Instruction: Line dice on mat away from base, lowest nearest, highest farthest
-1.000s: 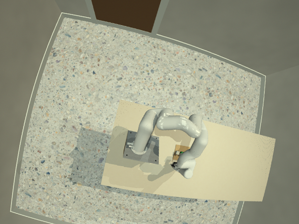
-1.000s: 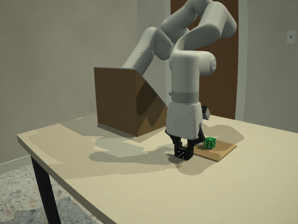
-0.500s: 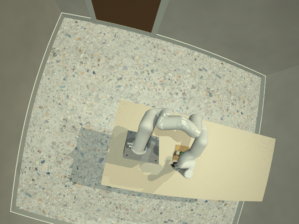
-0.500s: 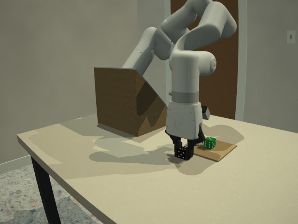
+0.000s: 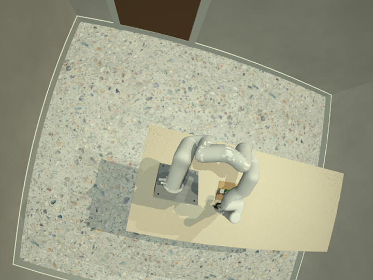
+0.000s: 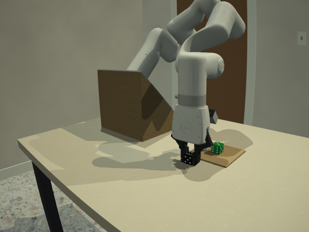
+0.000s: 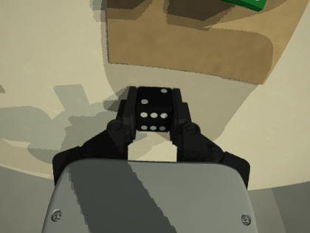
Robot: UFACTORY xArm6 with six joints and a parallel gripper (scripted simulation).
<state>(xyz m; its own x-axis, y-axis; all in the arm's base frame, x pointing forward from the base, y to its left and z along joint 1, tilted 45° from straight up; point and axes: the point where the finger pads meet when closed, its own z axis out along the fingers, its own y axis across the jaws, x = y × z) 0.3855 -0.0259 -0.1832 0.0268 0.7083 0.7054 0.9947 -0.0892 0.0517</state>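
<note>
The green die lies 100 mm to the left of my hand and 40 mm ahead of it. The rest, counted from my hand: black die: 10 mm below; white die: 110 mm to the left, 10 mm behind; brown mat: 100 mm to the left, 40 mm ahead, 20 mm below.
</note>
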